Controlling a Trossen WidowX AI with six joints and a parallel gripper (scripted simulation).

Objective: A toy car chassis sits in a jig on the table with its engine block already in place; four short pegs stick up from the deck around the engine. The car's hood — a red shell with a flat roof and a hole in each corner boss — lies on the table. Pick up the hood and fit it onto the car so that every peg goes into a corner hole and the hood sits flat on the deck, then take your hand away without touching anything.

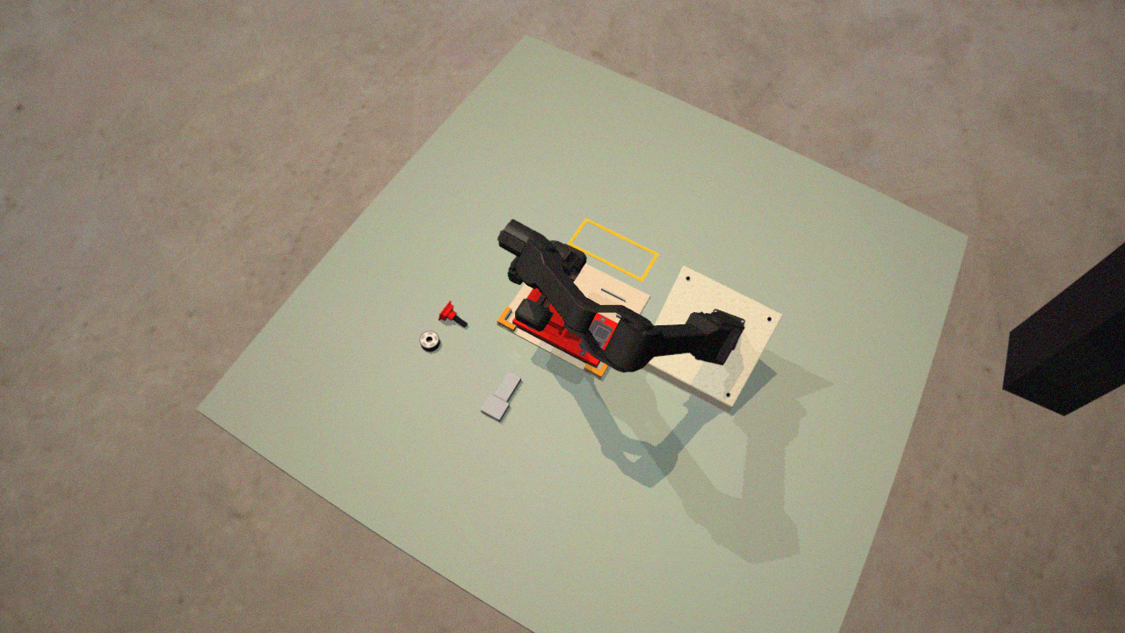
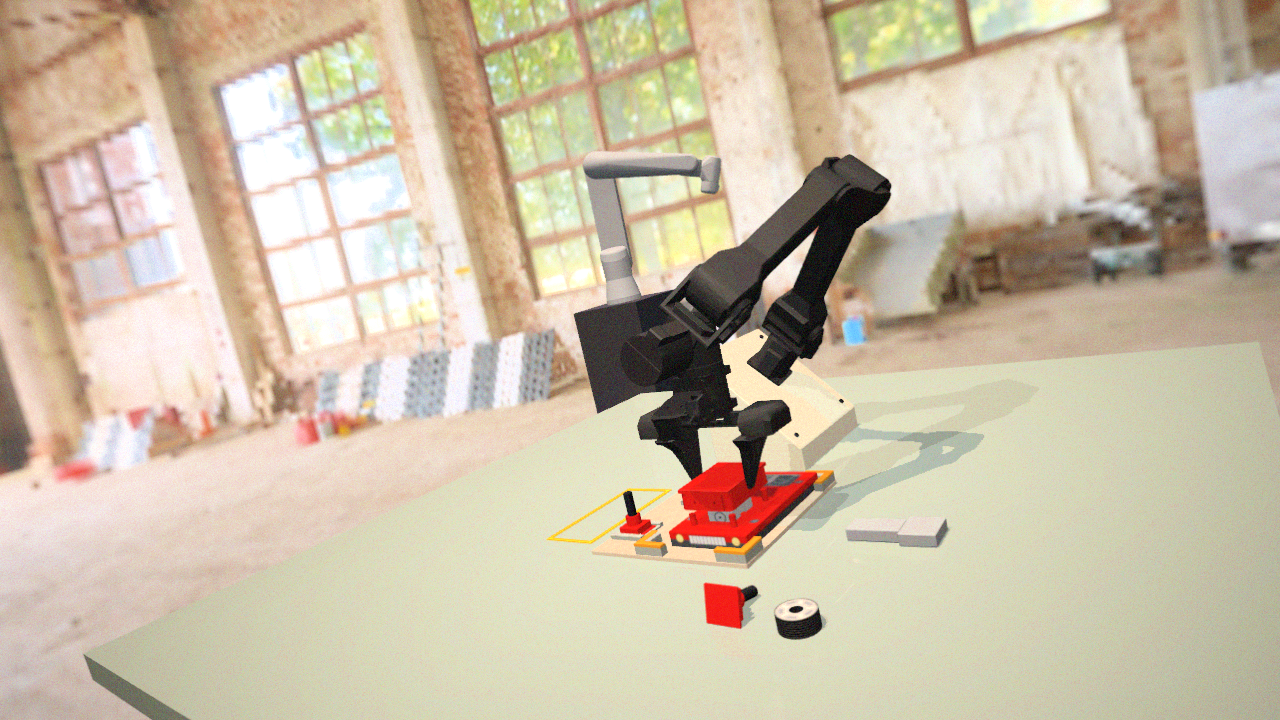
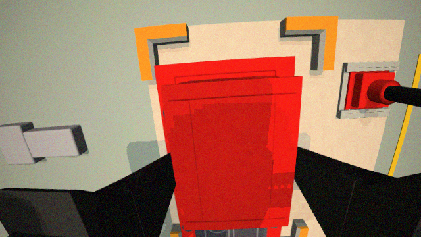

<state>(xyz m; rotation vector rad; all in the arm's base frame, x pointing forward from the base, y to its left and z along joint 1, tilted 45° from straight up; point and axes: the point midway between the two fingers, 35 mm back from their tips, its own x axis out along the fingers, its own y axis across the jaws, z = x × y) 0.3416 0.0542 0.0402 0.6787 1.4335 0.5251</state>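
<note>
The grey engine block lies 10 mm to the left of my gripper tip and 30 mm below it. From my gripper tip the other things lie so: wheel: 200 mm ahead, 160 mm to the left, 50 mm below; then red hood: 10 mm above; then black pin: 20 mm ahead, 140 mm to the right, 20 mm below.
</note>
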